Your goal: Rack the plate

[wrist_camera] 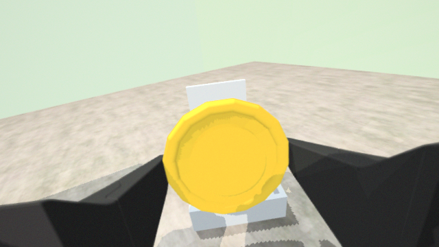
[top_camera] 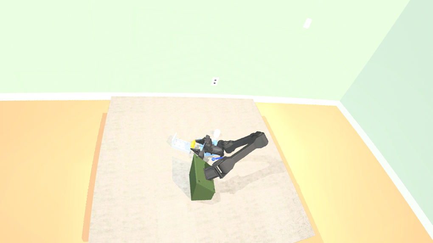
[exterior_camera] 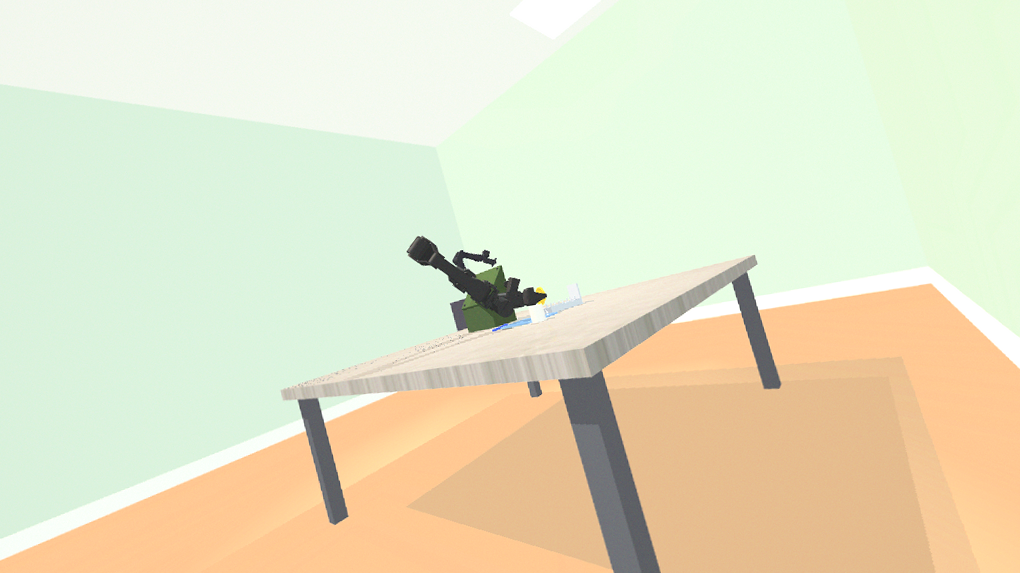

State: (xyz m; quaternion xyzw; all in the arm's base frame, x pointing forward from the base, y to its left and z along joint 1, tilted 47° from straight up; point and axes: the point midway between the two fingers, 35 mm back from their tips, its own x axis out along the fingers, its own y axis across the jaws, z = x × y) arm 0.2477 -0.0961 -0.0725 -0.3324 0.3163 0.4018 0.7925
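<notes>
Now: the dish rack 50 mm to the left of my gripper tip, 40 mm below it and 40 mm ahead of it. From my gripper tip the other things lie so: blue spoon: 160 mm to the right, 100 mm behind, 60 mm below; light blue mat: 140 mm to the right, 60 mm below, 10 mm ahead; yellow plate: 10 mm to the right.
</notes>
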